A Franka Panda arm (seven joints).
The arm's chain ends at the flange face. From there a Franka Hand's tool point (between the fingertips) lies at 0.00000 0.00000 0.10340 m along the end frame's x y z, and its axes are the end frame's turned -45 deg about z.
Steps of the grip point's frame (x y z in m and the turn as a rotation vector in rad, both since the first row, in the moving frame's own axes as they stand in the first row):
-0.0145, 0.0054, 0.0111, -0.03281, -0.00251, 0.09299
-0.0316, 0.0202, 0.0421, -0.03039, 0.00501, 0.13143
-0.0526, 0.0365, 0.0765, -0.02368, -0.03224, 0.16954
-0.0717, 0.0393, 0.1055, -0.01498, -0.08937, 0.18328
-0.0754, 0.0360, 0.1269, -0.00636, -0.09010, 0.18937
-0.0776, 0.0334, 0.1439, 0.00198, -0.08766, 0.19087
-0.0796, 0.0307, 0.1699, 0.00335, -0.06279, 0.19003
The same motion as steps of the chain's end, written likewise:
-0.0085, 0.0114, 0.0112, -0.02498, 0.02143, 0.09299
-0.0105, 0.0346, 0.0421, -0.01795, 0.02503, 0.13143
-0.0104, 0.0590, 0.0766, -0.03954, -0.00605, 0.16954
-0.0168, 0.0714, 0.1059, -0.07379, -0.05260, 0.18328
-0.0211, 0.0723, 0.1273, -0.06821, -0.05921, 0.18937
-0.0242, 0.0729, 0.1443, -0.06058, -0.06339, 0.19087
-0.0294, 0.0741, 0.1701, -0.04203, -0.04677, 0.19003

